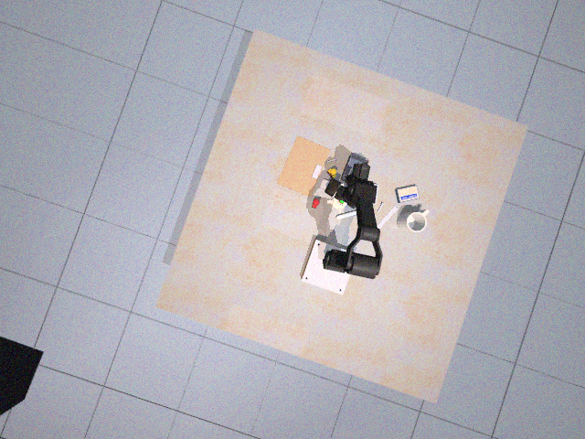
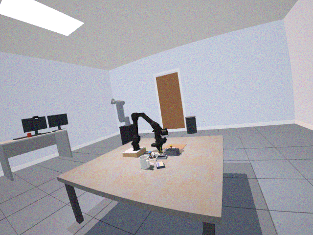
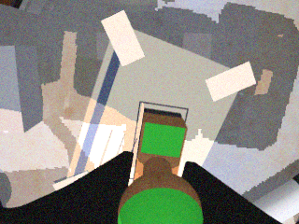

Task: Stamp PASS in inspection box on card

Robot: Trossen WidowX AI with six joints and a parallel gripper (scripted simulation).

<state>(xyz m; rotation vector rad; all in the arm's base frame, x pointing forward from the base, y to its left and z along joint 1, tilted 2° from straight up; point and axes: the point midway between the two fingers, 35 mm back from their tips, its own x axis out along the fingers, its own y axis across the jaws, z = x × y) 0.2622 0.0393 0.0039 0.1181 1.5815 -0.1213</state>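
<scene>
Now: the cream card 30 mm below my gripper tip. The rest, counted from my gripper tip: red-knobbed stamp: 60 mm behind, 110 mm to the left, 10 mm below; then yellow-knobbed stamp: 90 mm ahead, 80 mm to the left, 10 mm below; then white marker: 40 mm behind, 70 mm to the right, 20 mm below.
</scene>
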